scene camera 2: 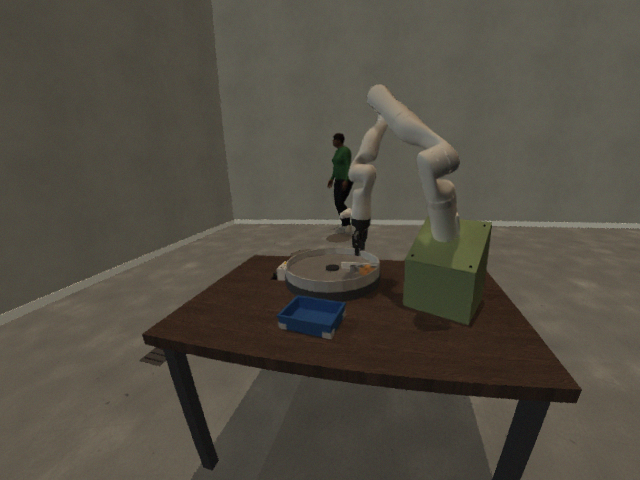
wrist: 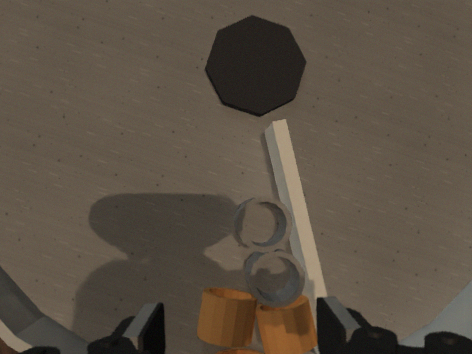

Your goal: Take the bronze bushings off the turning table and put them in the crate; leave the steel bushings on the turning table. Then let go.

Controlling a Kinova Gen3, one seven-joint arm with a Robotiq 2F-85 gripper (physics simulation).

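Note:
The round turning table has a raised pale rim. Two bronze bushings sit side by side at the bottom of the wrist view, with the edge of another bronze bushing below them, cut off by the frame. Two grey steel bushings stand upright along the white bar; the lower one touches the right bronze bushing. My gripper is open and empty above the turning table, its fingers on either side of the bronze bushings in the wrist view. The blue crate looks empty.
The white bar lies across the turning table from near the dark central hub towards the rim. A green block carries the arm on the right. A person stands behind the table.

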